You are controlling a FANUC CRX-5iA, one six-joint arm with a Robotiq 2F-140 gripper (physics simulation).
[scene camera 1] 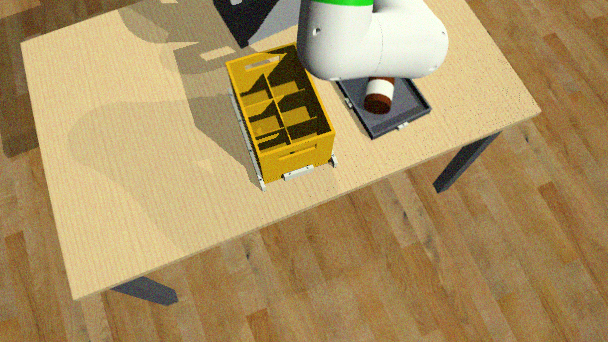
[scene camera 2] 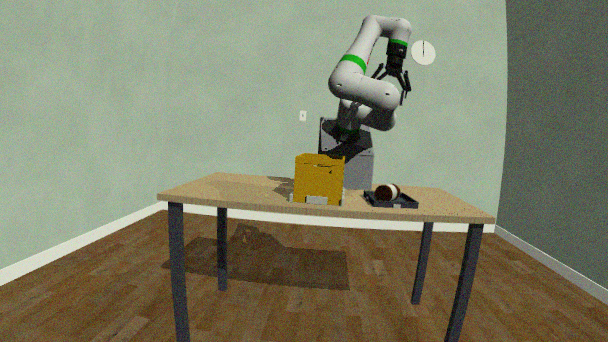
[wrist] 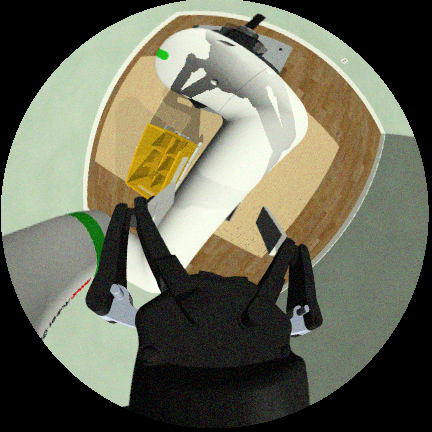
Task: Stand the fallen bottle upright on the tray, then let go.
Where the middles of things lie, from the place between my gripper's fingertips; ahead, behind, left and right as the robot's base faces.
Scene:
My gripper is now 39 cm above the brown bottle (scene camera 1: 378,98), 8 cm short of it and 4 cm to the right of it.

